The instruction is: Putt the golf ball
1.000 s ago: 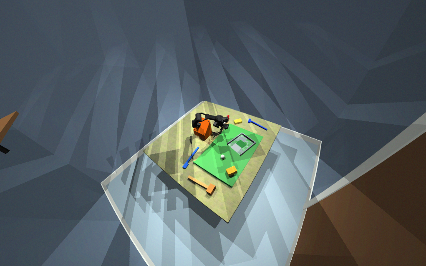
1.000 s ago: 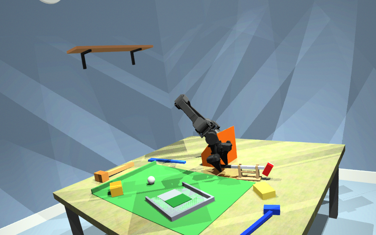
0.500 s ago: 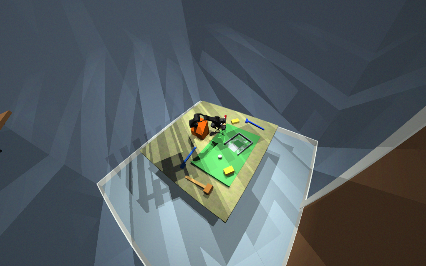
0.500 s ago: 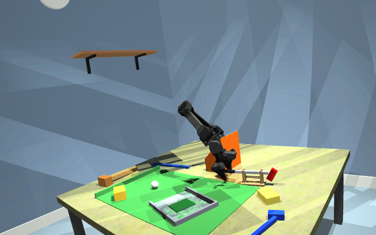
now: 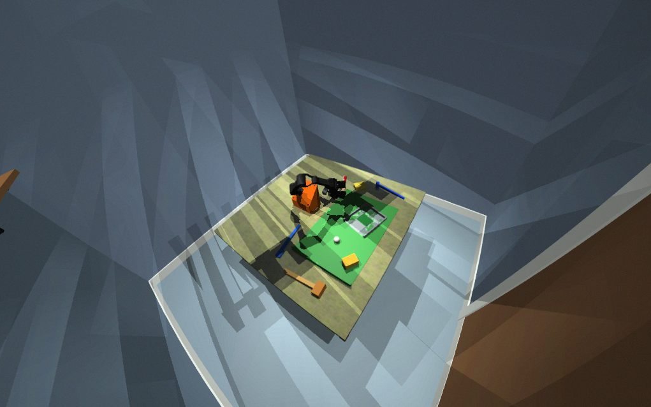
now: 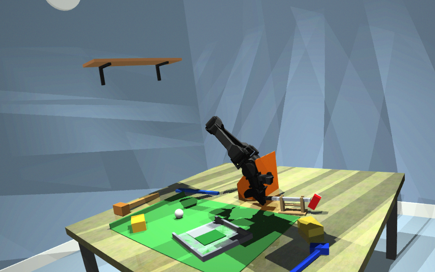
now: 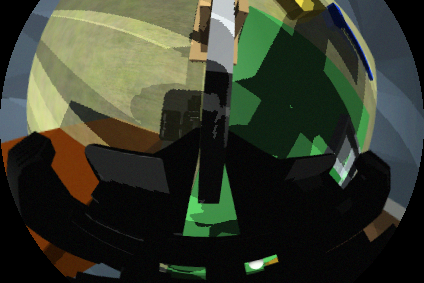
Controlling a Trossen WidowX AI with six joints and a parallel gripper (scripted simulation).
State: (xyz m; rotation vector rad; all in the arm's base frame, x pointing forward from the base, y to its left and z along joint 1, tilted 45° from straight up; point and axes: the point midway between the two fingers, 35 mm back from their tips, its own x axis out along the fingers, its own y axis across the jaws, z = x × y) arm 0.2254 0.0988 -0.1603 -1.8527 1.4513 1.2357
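My gripper tip is 4 cm past the red putter, 10 cm to the right of it and 3 cm below it. Round my gripper tip: wooden rack 5 cm behind, 12 cm to the left; grey frame 31 cm ahead, 3 cm below; white golf ball 27 cm ahead, 30 cm to the right, 1 cm below.
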